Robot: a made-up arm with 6 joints.
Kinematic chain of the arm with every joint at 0, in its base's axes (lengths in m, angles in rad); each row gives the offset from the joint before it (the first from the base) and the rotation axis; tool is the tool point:
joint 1: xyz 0 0 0.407 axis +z
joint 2: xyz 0.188 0 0 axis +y
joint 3: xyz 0 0 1.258 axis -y
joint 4: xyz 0 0 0.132 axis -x
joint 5: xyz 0.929 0 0 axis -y
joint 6: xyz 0.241 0 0 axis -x
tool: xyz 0 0 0
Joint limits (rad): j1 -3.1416..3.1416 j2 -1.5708..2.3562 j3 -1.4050..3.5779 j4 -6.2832..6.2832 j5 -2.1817..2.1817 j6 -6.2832..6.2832
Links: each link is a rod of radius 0.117 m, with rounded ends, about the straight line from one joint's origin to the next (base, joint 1, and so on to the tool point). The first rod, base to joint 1, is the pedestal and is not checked.
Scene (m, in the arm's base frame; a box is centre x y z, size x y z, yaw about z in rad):
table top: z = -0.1
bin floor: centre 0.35 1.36 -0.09 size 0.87 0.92 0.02 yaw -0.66
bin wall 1: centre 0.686 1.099 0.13 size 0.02 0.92 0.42 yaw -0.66
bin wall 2: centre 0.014 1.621 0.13 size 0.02 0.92 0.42 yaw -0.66
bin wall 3: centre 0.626 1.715 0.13 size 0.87 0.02 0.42 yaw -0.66
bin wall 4: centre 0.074 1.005 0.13 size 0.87 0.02 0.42 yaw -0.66
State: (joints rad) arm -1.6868 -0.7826 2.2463 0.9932 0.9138 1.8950
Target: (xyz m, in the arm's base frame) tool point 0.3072 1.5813 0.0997
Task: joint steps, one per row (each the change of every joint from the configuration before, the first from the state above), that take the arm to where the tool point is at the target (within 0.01 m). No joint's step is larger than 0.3 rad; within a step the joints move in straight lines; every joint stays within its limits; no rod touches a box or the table.
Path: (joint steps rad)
1: 0.2932 0.1380 -0.2622 0.0535 0.0188 0.0000
2: 0.2932 0.1381 -0.2622 0.0536 0.0188 0.0000
3: 0.2932 0.1380 -0.2622 0.0535 0.0187 0.0000
4: 0.2932 0.1381 -0.2622 0.0536 0.0188 0.0000
5: 0.2932 0.1380 -0.2622 0.0535 0.0188 0.0000
6: 0.2932 0.1381 -0.2622 0.0535 0.0188 0.0000
7: 0.2932 0.1380 -0.2622 0.0536 0.0187 0.0000
8: 0.2932 0.1381 -0.2622 0.0535 0.0188 0.0000
9: 0.2932 0.1380 -0.2622 0.0536 0.0188 0.0000
10: 0.2932 0.1381 -0.2622 0.0535 0.0188 0.0000
11: 0.0024 0.1954 0.0017 -0.0049 -0.0324 0.0000
12: 0.0023 0.1954 0.0017 -0.0048 -0.0324 0.0000

